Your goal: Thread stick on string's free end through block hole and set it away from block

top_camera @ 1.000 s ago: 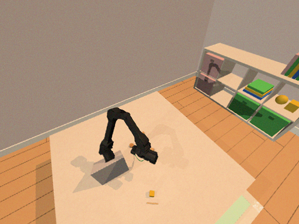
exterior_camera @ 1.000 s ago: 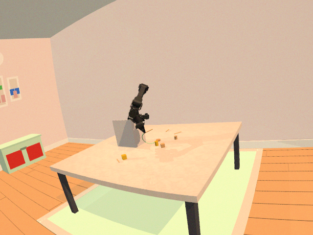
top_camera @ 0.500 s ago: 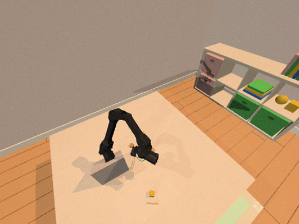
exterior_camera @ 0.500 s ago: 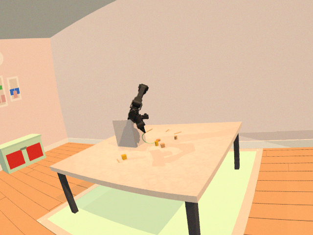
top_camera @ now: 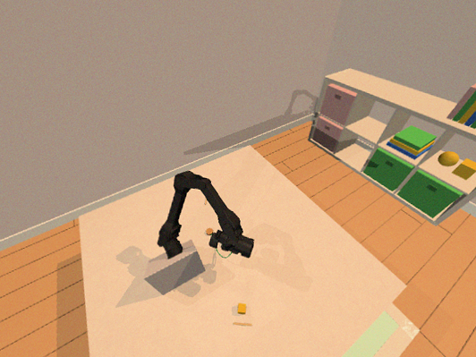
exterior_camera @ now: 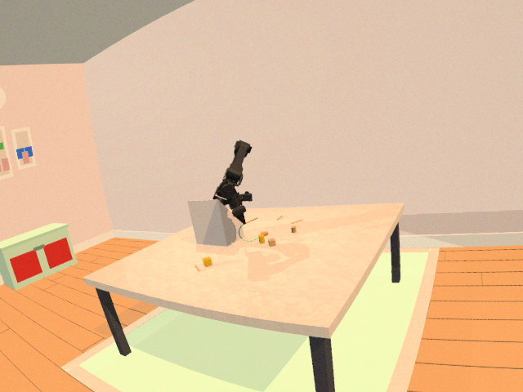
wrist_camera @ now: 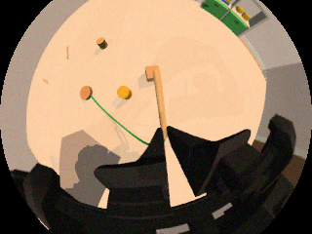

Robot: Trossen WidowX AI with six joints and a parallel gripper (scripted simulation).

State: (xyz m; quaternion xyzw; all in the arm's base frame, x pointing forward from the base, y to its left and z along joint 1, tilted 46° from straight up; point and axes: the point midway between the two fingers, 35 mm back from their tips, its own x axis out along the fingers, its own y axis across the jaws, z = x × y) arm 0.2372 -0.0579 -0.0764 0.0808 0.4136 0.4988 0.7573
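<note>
Right now the wooden block is 11 cm below my gripper tip, 8 cm ahead of it and 7 cm to the left of it. The rest, counted from my gripper tip: thin wooden stick (1 cm to the left, 1 cm ahead); then round wooden button (20 cm to the left, 12 cm below, 5 cm behind); then yellow cylinder (11 cm below, 9 cm to the left, 1 cm ahead).
</note>
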